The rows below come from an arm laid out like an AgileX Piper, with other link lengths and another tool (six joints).
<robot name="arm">
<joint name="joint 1" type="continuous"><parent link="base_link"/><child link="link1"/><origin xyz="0 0 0.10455"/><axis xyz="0 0 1"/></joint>
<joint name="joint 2" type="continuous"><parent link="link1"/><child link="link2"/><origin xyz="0 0 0" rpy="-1.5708 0 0"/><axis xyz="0 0 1"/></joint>
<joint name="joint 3" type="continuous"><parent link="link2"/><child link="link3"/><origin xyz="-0.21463 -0.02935 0"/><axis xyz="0 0 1"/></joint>
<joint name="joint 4" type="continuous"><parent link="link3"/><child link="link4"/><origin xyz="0.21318 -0.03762 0" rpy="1.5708 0 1.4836"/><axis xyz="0 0 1"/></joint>
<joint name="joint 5" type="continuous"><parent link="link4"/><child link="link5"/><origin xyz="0 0 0" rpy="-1.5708 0 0"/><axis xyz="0 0 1"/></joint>
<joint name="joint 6" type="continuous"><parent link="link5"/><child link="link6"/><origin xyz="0 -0.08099 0" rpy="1.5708 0 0"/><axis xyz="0 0 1"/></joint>
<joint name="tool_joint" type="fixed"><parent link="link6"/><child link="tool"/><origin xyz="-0.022 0.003 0.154" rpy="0 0.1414 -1.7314"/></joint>
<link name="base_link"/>
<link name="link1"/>
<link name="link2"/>
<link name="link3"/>
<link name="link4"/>
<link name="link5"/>
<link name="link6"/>
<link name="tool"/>
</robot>
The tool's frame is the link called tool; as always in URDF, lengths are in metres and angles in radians. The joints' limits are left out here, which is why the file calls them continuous.
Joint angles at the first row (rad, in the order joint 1, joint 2, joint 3, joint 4, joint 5, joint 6):
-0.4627, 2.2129, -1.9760, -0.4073, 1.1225, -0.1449
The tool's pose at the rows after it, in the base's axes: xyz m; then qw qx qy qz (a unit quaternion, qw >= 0):
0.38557 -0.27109 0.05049 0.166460 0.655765 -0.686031 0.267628
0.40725 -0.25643 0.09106 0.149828 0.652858 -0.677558 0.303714
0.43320 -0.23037 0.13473 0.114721 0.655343 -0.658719 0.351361
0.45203 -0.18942 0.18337 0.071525 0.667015 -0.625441 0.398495
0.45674 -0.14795 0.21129 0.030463 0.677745 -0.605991 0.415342
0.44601 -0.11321 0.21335 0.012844 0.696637 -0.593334 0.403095
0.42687 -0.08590 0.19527 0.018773 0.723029 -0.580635 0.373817
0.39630 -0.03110 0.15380 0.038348 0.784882 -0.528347 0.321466
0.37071 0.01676 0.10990 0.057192 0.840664 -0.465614 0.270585
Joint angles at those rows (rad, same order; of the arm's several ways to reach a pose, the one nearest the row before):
-0.4519, 2.2191, -2.0197, -0.4083, 1.1383, -0.1449
-0.3980, 2.2048, -2.1461, -0.4083, 1.2076, -0.1469
-0.3306, 2.1721, -2.2396, -0.3983, 1.2275, -0.1507
-0.2438, 2.0973, -2.2800, -0.3862, 1.2312, -0.1665
-0.1677, 2.0177, -2.2574, -0.3596, 1.2350, -0.1556
-0.1028, 1.9191, -2.1363, -0.3439, 1.2350, -0.1342
-0.0438, 1.8297, -1.9723, -0.3430, 1.2373, -0.1149
0.0937, 1.7402, -1.7426, -0.3457, 1.2455, -0.1113
0.2195, 1.7311, -1.5951, -0.3299, 1.2425, -0.1278

